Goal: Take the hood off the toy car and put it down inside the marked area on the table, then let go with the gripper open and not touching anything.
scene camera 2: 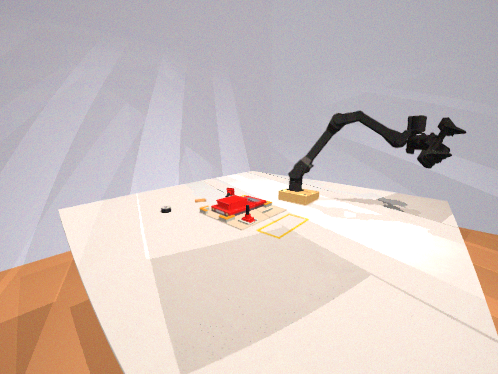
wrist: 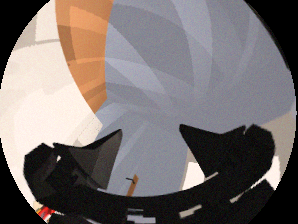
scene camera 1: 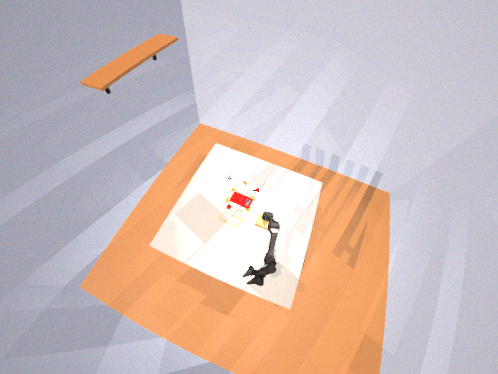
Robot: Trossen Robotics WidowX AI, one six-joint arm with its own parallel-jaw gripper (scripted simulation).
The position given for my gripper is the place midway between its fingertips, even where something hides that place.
Observation:
My gripper (scene camera 2: 458, 143) is open, with nothing in its grasp.
My gripper also shows in the wrist view (wrist: 151, 130).

